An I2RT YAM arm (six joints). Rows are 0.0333 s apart.
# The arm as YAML. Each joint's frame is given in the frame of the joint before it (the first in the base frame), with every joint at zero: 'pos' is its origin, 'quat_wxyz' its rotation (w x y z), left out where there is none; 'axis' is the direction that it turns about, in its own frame. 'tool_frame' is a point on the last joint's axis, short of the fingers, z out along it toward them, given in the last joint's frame.
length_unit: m
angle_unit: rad
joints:
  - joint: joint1
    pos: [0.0, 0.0, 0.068]
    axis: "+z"
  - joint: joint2
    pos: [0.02, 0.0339, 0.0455]
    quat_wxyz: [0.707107, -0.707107, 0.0, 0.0]
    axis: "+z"
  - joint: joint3
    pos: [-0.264, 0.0, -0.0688]
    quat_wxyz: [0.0, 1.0, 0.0, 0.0]
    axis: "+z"
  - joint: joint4
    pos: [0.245, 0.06, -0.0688]
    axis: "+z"
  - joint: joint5
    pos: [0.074, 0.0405, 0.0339]
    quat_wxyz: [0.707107, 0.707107, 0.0, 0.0]
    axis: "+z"
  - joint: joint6
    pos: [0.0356, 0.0, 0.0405]
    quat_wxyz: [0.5, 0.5, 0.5, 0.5]
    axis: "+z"
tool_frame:
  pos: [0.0, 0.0, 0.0]
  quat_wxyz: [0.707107, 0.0, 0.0, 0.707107]
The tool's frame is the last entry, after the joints.
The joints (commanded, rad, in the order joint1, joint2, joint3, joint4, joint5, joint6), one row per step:
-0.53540 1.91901 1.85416 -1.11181 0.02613 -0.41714
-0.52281 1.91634 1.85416 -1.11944 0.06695 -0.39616
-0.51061 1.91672 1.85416 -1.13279 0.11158 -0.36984
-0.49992 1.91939 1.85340 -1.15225 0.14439 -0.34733
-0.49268 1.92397 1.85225 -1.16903 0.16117 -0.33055
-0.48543 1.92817 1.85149 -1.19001 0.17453 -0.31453
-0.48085 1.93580 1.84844 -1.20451 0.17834 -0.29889
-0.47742 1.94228 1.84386 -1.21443 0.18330 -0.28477
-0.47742 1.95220 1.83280 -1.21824 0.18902 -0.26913
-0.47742 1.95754 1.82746 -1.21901 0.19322 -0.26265
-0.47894 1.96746 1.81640 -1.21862 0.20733 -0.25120
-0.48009 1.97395 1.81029 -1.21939 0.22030 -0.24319
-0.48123 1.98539 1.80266 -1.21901 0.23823 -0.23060
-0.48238 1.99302 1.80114 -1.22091 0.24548 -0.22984
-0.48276 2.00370 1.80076 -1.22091 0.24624 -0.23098
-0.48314 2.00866 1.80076 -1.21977 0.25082 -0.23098
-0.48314 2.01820 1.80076 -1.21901 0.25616 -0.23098
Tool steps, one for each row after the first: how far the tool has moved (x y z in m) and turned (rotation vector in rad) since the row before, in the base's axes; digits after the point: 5 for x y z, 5 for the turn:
0.00070 0.00374 0.00076 -0.02365 0.01844 -0.02236
0.00049 0.00349 -0.00056 -0.02187 0.02552 -0.02877
0.00016 0.00344 -0.00184 -0.01019 0.02851 -0.02186
0.00027 0.00244 -0.00258 0.00048 0.02243 -0.01401
-0.00013 0.00278 -0.00243 0.00407 0.02419 -0.01192
0.00051 0.00162 -0.00414 0.01111 0.01951 -0.01126
0.00038 0.00113 -0.00395 0.00753 0.01687 -0.01128
0.00035 -0.00041 -0.00683 0.00845 0.02028 -0.01630
0.00028 -0.00031 -0.00346 0.00234 0.01030 -0.00715
0.00014 -0.00130 -0.00664 -0.00173 0.02152 -0.01545
-0.00008 -0.00098 -0.00402 -0.00456 0.01553 -0.01134
0.00044 -0.00144 -0.00622 -0.00640 0.02119 -0.01639
0.00035 -0.00098 -0.00326 -0.00120 0.01289 -0.00306
0.00124 -0.00085 -0.00413 0.00445 0.01047 0.00060
0.00057 -0.00065 -0.00182 -0.00224 0.00549 -0.00104
0.00115 -0.00081 -0.00357 -0.00060 0.01023 -0.00074

